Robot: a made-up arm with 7 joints. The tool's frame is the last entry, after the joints.
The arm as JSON. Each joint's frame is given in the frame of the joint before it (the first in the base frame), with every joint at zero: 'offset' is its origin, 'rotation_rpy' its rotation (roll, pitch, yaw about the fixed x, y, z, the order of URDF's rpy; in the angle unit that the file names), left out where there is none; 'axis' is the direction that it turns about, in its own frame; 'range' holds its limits. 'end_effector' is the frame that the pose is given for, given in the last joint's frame.
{
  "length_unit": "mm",
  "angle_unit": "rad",
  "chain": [
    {
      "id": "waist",
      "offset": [
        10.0,
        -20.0,
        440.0
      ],
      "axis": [
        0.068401,
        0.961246,
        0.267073
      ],
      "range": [
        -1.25,
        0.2
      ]
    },
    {
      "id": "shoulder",
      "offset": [
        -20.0,
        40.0,
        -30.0
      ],
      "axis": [
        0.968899,
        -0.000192,
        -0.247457
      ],
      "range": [
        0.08,
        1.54
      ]
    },
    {
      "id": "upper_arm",
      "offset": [
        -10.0,
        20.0,
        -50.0
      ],
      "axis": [
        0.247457,
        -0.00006,
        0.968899
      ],
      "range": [
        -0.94,
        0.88
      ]
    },
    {
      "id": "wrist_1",
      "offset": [
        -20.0,
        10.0,
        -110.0
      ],
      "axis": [
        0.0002,
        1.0,
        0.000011
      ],
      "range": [
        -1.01,
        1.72
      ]
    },
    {
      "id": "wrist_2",
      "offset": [
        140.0,
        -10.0,
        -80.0
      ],
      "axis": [
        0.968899,
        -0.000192,
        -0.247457
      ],
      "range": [
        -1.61,
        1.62
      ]
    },
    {
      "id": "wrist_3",
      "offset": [
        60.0,
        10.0,
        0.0
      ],
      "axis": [
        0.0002,
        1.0,
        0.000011
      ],
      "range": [
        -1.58,
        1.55
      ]
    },
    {
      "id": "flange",
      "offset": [
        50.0,
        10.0,
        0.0
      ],
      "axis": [
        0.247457,
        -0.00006,
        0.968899
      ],
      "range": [
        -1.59,
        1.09
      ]
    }
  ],
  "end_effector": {
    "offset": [
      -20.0,
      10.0,
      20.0
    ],
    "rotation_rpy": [
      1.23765,
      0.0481,
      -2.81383
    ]
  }
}
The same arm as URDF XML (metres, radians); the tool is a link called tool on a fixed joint. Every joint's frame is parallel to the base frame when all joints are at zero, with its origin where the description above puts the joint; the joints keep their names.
<robot name="arm">
  <joint name="tool_joint" type="fixed">
    <parent link="link7"/>
    <child link="tool"/>
    <origin xyz="-0.02 0.01 0.02" rpy="1.2376 0.0481 -2.8138"/>
  </joint>
  <joint name="flange" type="revolute">
    <parent link="link6"/>
    <child link="link7"/>
    <origin xyz="0.05 0.01 0"/>
    <axis xyz="0.247497 -0.0001 0.968889"/>
    <limit lower="-1.59" upper="1.09"/>
  </joint>
  <joint name="wrist_3" type="revolute">
    <parent link="link5"/>
    <child link="link6"/>
    <origin xyz="0.06 0.01 0"/>
    <axis xyz="0.0002 1 0"/>
    <limit lower="-1.58" upper="1.55"/>
  </joint>
  <joint name="wrist_2" type="revolute">
    <parent link="link4"/>
    <child link="link5"/>
    <origin xyz="0.14 -0.01 -0.08"/>
    <axis xyz="0.968889 -0.0002 -0.247497"/>
    <limit lower="-1.61" upper="1.62"/>
  </joint>
  <joint name="wrist_1" type="revolute">
    <parent link="link3"/>
    <child link="link4"/>
    <origin xyz="-0.02 0.01 -0.11"/>
    <axis xyz="0.0002 1 0"/>
    <limit lower="-1.01" upper="1.72"/>
  </joint>
  <joint name="upper_arm" type="revolute">
    <parent link="link2"/>
    <child link="link3"/>
    <origin xyz="-0.01 0.02 -0.05"/>
    <axis xyz="0.247497 -0.0001 0.968889"/>
    <limit lower="-0.94" upper="0.88"/>
  </joint>
  <joint name="shoulder" type="revolute">
    <parent link="link1"/>
    <child link="link2"/>
    <origin xyz="-0.02 0.04 -0.03"/>
    <axis xyz="0.968889 -0.0002 -0.247497"/>
    <limit lower="0.08" upper="1.54"/>
  </joint>
  <joint name="waist" type="revolute">
    <parent link="base_link"/>
    <child link="link1"/>
    <origin xyz="0.01 -0.02 0.44"/>
    <axis xyz="0.068403 0.961235 0.26711"/>
    <limit lower="-1.25" upper="0.2"/>
  </joint>
  <link name="base_link"/>
  <link name="link1"/>
  <link name="link2"/>
  <link name="link3"/>
  <link name="link4"/>
  <link name="link5"/>
  <link name="link6"/>
  <link name="link7"/>
  <link name="tool"/>
</robot>

